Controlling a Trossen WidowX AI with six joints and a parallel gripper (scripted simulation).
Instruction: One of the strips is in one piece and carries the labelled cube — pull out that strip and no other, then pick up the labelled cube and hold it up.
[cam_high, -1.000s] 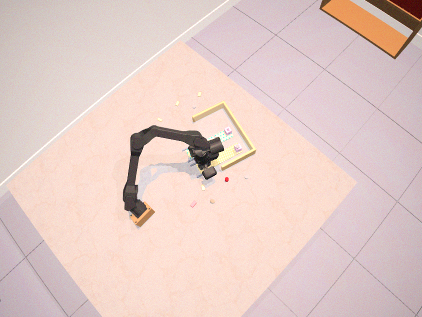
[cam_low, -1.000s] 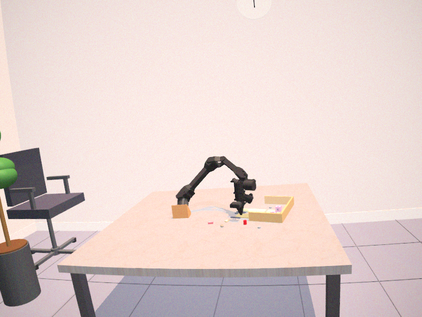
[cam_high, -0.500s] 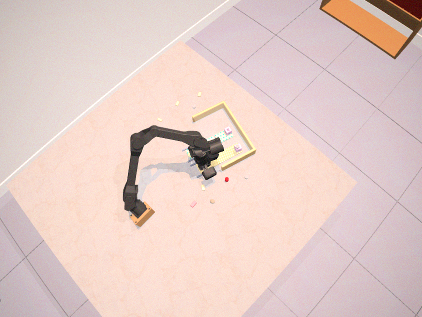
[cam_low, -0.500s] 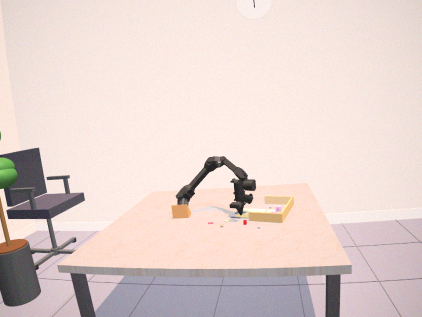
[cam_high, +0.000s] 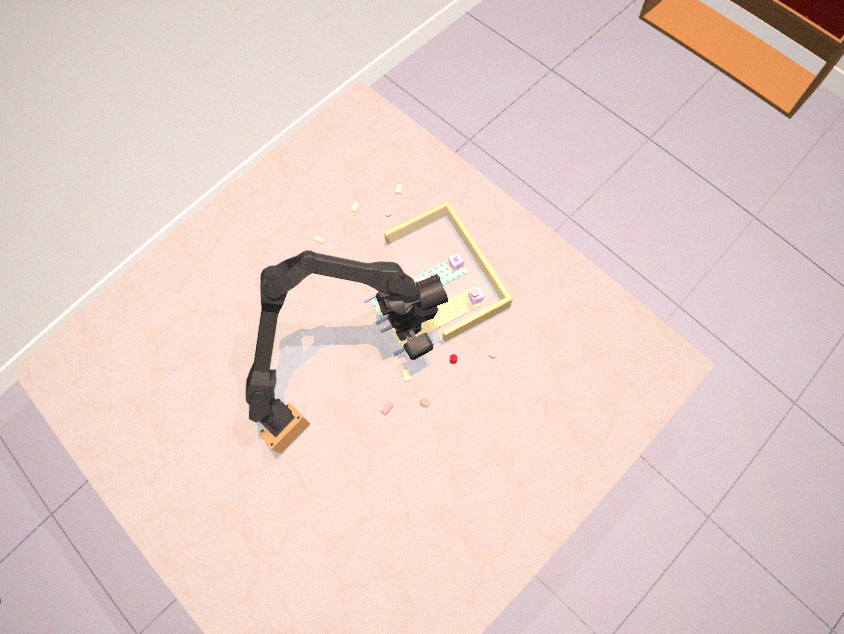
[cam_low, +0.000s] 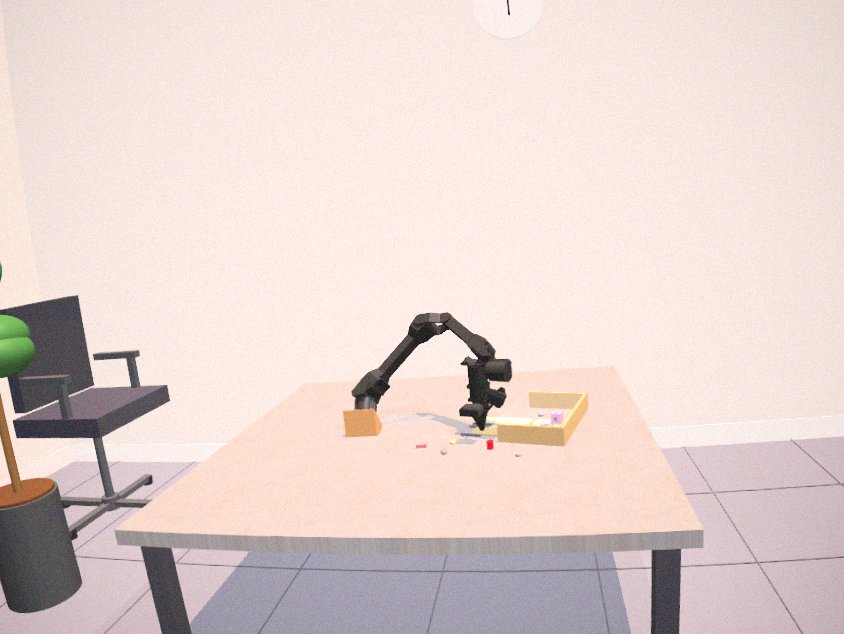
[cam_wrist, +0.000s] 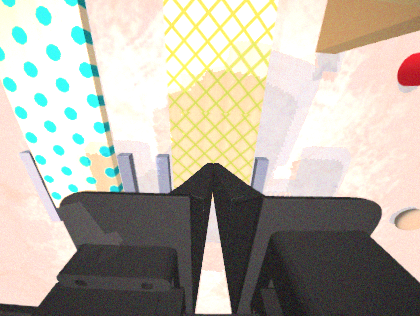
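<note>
My gripper tip is now 90 mm short of the yellow cross-hatched strip and 30 mm to the left of it. Round my gripper tip: red cylinder (20 mm ahead, 130 mm to the right, 10 mm above); pink block (170 mm behind, 90 mm to the right).
</note>
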